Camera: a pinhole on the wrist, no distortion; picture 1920 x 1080 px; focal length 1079.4 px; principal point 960.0 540.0 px. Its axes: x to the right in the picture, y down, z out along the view. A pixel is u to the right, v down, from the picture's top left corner.
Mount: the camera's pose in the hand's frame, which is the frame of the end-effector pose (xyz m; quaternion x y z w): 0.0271 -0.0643 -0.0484 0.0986 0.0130 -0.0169 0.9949
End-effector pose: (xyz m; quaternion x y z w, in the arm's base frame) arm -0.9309 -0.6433 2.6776 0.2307 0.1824 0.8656 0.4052
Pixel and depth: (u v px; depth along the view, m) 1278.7 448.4 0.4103
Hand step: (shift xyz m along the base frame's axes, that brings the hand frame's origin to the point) 0.2126 0.2775 0.2314
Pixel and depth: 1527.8 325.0 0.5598
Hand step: 0.2515 0.4969 0.3244
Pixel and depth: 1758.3 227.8 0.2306
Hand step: 0.0855 0.2870 0.0917
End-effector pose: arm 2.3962 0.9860 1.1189 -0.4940 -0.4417 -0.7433 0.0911
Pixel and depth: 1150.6 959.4 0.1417
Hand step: 0.0151 0.1154 0.0368
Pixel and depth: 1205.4 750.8 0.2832
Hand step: 0.0675 0.2481 0.0719
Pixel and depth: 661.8 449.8 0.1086
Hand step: -0.0158 0.0980 -0.0467
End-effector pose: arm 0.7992 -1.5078 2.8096 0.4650 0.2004 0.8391 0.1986
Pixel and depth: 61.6 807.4 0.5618
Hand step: 0.6770 -0.1171 -0.0438
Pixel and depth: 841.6 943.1 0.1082
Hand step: 0.0540 0.0583 0.0218
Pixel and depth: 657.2 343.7 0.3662
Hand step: 0.3217 0.1761 -0.0058
